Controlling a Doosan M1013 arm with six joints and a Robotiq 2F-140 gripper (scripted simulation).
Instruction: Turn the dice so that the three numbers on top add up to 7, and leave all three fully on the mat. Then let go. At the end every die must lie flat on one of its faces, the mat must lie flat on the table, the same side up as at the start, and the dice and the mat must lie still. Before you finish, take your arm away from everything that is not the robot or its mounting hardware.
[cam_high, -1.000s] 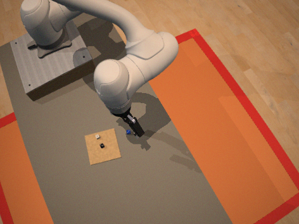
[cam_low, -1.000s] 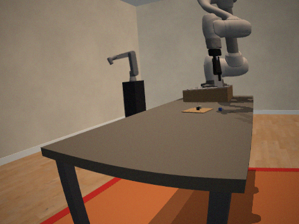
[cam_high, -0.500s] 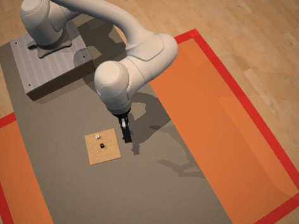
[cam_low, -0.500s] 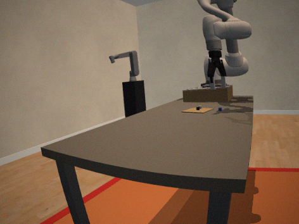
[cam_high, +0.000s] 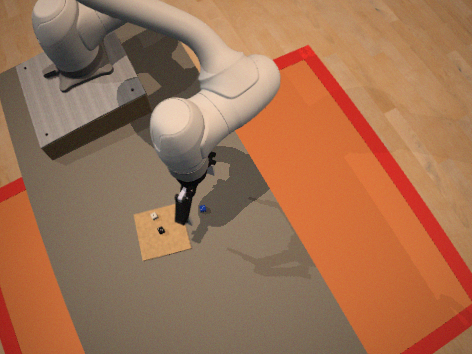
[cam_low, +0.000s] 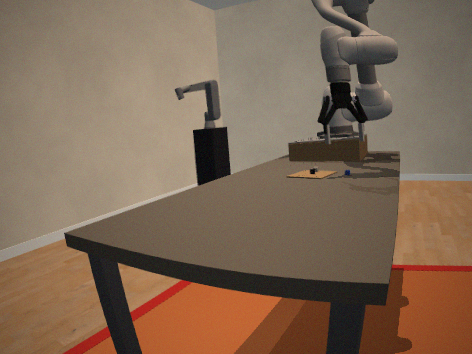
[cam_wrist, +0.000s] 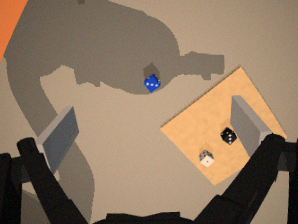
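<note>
My gripper is now 120 mm above the blue die. The rest, counted from my hand: black die 130 mm to the right, 110 mm below, 10 mm ahead; tan mat 130 mm to the right, 120 mm below, 10 mm ahead; white die 140 mm to the right, 110 mm below, 30 mm behind.
</note>
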